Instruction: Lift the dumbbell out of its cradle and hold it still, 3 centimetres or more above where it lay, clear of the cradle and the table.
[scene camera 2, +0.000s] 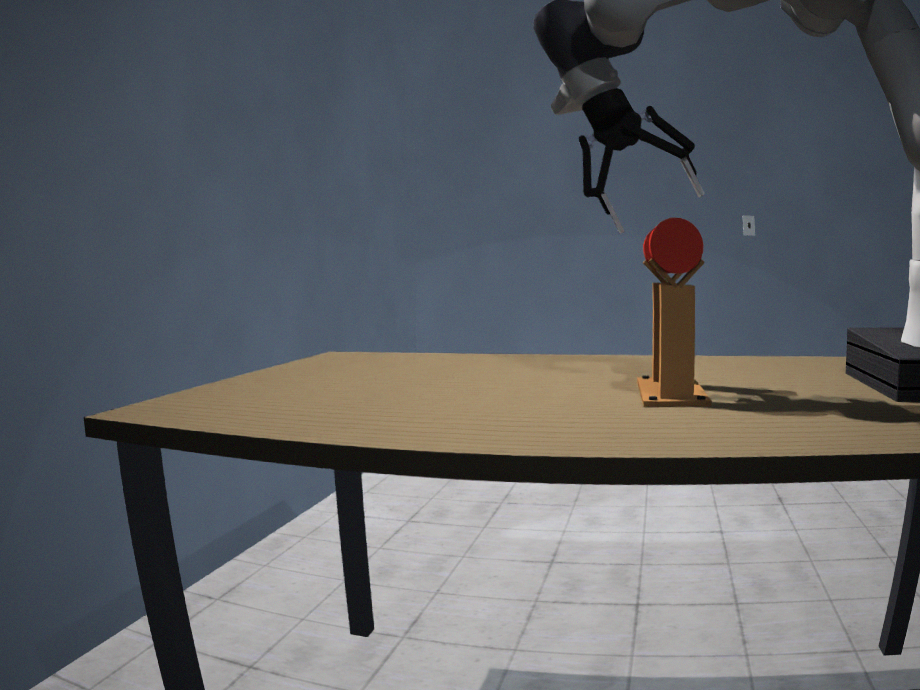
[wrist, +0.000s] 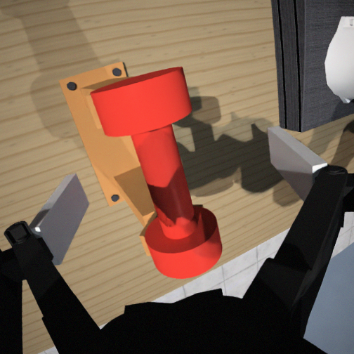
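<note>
A red dumbbell (scene camera 2: 674, 245) (wrist: 162, 172) rests in the V-shaped holders at the top of an orange cradle (scene camera 2: 676, 341) (wrist: 102, 155). In scene camera 2 it is seen end-on, one round end disc facing the camera. In the wrist view its handle runs from the upper left to the lower middle, with a thick disc at each end. My gripper (scene camera 2: 660, 213) (wrist: 173, 167) is wide open and empty, tilted, above and a little to the left of the dumbbell in scene camera 2. In the wrist view the dumbbell shows between the two grey fingertips, which stand apart from it.
The cradle's bolted base plate stands on the wooden table (scene camera 2: 445, 401) (wrist: 220, 30). A dark block (scene camera 2: 880, 363) (wrist: 325, 107) under the white robot base stands at the right of the table. The table's near edge runs below the cradle in scene camera 2.
</note>
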